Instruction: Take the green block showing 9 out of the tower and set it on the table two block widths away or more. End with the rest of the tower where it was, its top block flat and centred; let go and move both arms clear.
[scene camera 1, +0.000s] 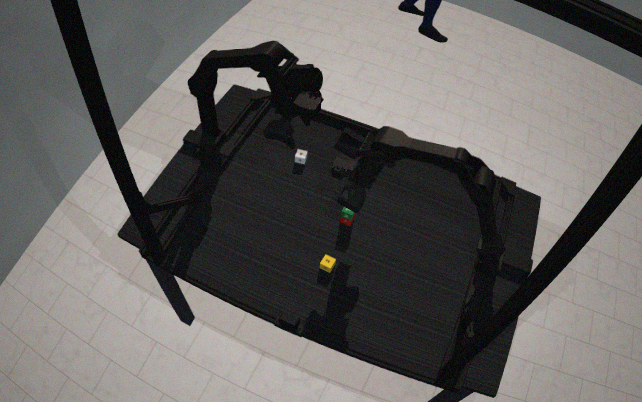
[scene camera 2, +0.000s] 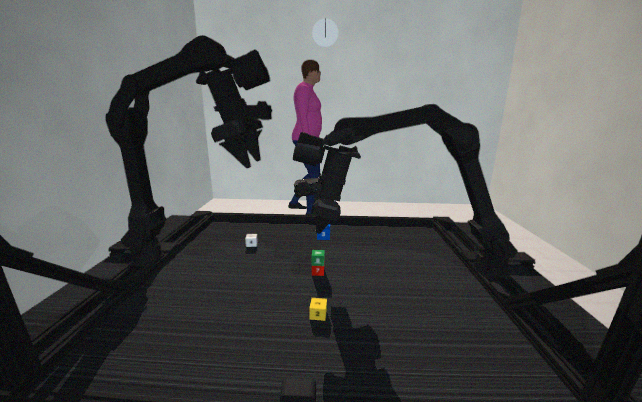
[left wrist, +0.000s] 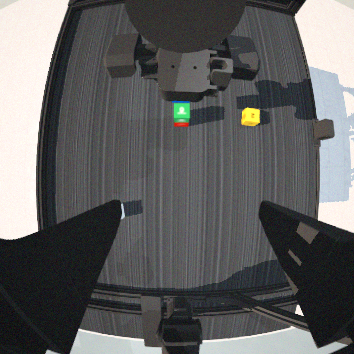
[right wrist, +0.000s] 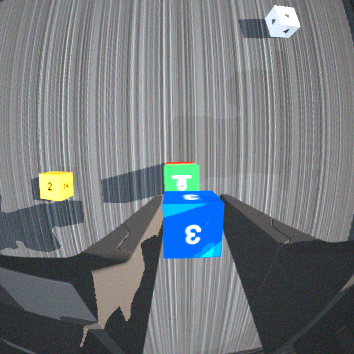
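Pixels of known places: left gripper, fingertip midpoint: (scene camera 1: 300, 136) (scene camera 2: 254, 164) (left wrist: 191, 208); right gripper, fingertip midpoint: (scene camera 2: 318, 230) (right wrist: 191, 201); left arm's base, origin of the base link: (scene camera 1: 211, 163) (scene camera 2: 147, 260) (left wrist: 179, 307); right arm's base, origin of the base link: (scene camera 1: 485, 270) (scene camera 2: 490, 270).
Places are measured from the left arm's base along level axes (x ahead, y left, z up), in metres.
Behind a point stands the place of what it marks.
Note:
The green block (scene camera 1: 347, 213) {x 0.467, y -0.012, z 0.037 m} (scene camera 2: 318, 257) {x 0.467, y -0.013, z 0.034 m} (left wrist: 181, 111) {x 0.463, y 0.002, z 0.038 m} (right wrist: 181, 172) {x 0.456, y 0.003, z 0.038 m} sits flat on the red block 7 (scene camera 1: 347, 222) {x 0.472, y -0.013, z -0.005 m} (scene camera 2: 318, 271) {x 0.468, y -0.013, z -0.007 m} (left wrist: 181, 124) {x 0.450, y 0.001, z -0.008 m}. Its digit is blurred in the scene views. My right gripper (scene camera 2: 321, 229) {x 0.465, y 0.005, z 0.100 m} (right wrist: 191, 201) {x 0.465, y 0.005, z 0.100 m} is shut on the blue block 3 (scene camera 2: 324, 233) {x 0.481, y -0.011, z 0.100 m} (right wrist: 192, 230) {x 0.478, y 0.005, z 0.111 m}, which is off the stack, behind the green block in scene camera 2. The blue block is hidden in scene camera 1. My left gripper (scene camera 2: 253, 163) {x 0.313, y 0.000, z 0.267 m} (left wrist: 191, 208) {x 0.313, y 0.000, z 0.267 m} is open and empty, high above the table at the left.
A yellow block 2 (scene camera 1: 328, 263) {x 0.478, y -0.168, z 0.009 m} (scene camera 2: 318, 309) {x 0.475, y -0.178, z 0.007 m} (left wrist: 250, 117) {x 0.468, y -0.157, z 0.010 m} (right wrist: 56, 186) {x 0.474, y -0.150, z 0.010 m} stands in front of the stack in scene camera 2. A white block (scene camera 1: 301, 156) {x 0.252, y 0.142, z 0.010 m} (scene camera 2: 251, 241) {x 0.251, y 0.137, z -0.001 m} (right wrist: 282, 22) {x 0.262, y 0.142, z 0.010 m} stands to the left. A person stands beyond the table. Dark frame posts rise around the table.

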